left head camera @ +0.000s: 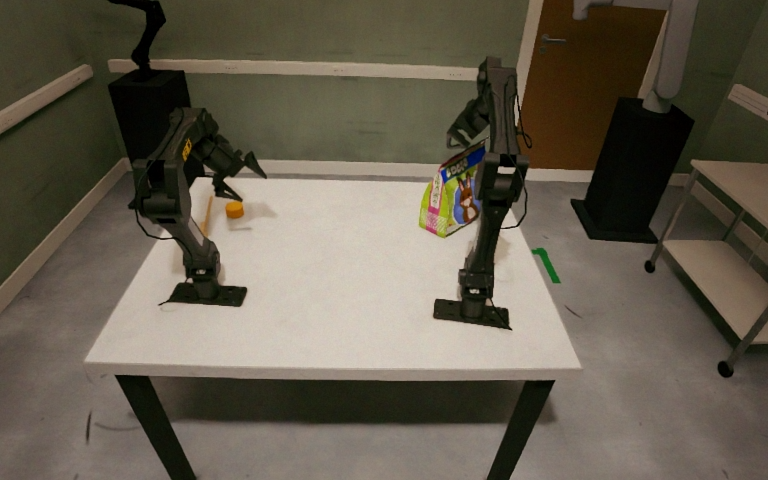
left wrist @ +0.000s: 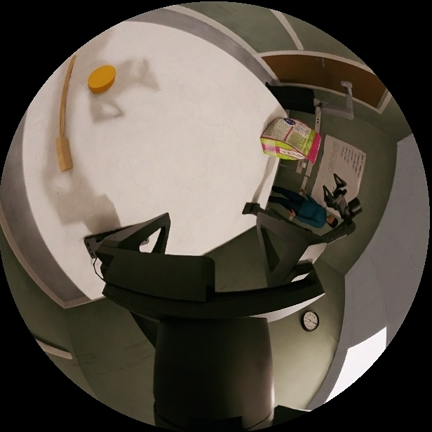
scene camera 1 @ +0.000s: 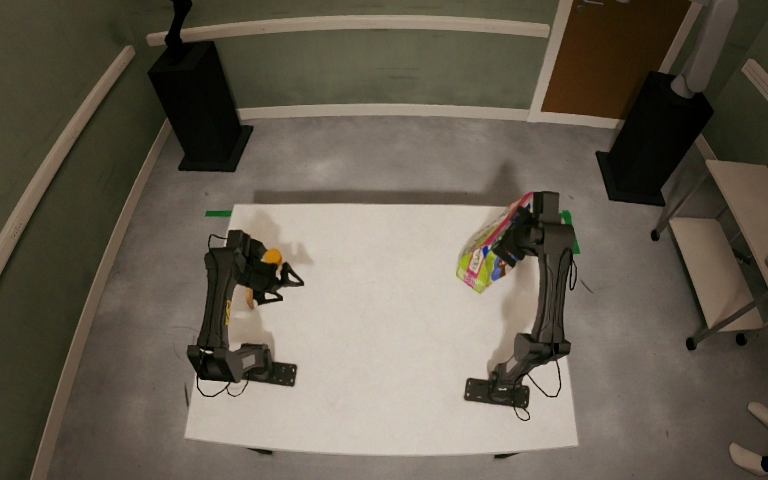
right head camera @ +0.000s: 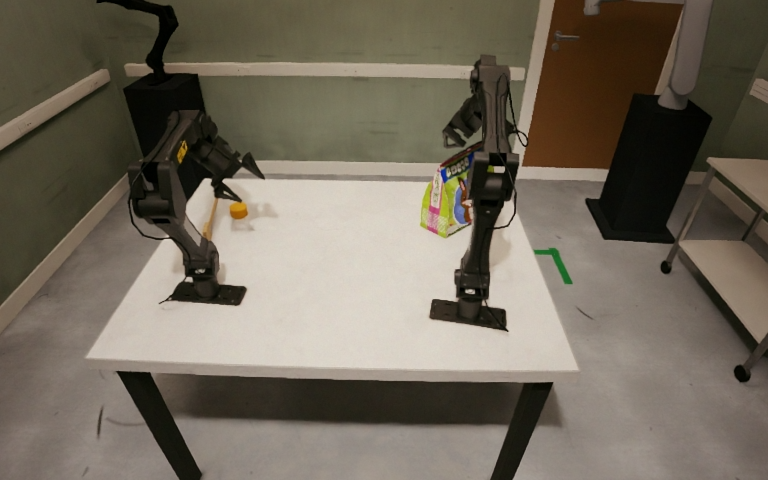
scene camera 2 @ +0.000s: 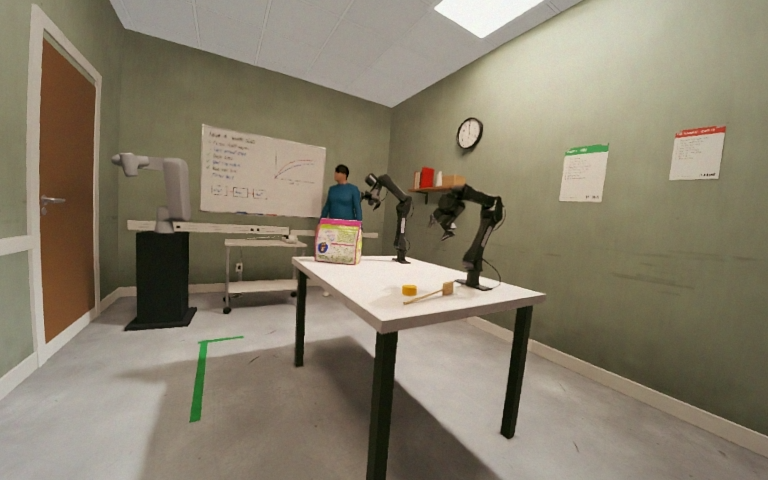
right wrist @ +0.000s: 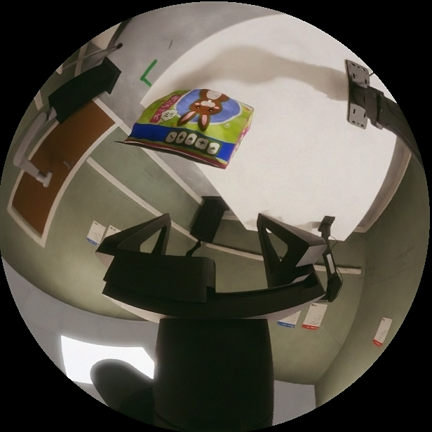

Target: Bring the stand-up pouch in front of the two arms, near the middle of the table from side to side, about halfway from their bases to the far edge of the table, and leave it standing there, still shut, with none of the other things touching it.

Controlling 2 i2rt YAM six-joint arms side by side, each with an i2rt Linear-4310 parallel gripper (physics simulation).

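The stand-up pouch (left head camera: 440, 206) (right head camera: 438, 206) (scene camera 1: 471, 266) (scene camera 2: 338, 243) (left wrist: 290, 142) (right wrist: 225, 122), green, pink and blue with a rabbit picture, stands upright toward the table's far right in the head views; its top looks shut. My right gripper (left head camera: 453, 142) (right wrist: 213, 217) is open and empty, above the pouch and apart from it; the right arm hides part of the pouch in the head views. My left gripper (left head camera: 253, 188) (right head camera: 252, 189) (scene camera 1: 292, 290) (left wrist: 212, 216) is open and empty, above the table's left side, far from the pouch.
An orange cylinder (left head camera: 234, 210) (right head camera: 238, 211) (scene camera 1: 272, 256) (scene camera 2: 408, 290) (left wrist: 102, 79) and a wooden mallet (right head camera: 207, 229) (scene camera 2: 447, 288) (left wrist: 64, 152) lie on the white table (left head camera: 339, 316) at the left in the head views, near my left gripper.
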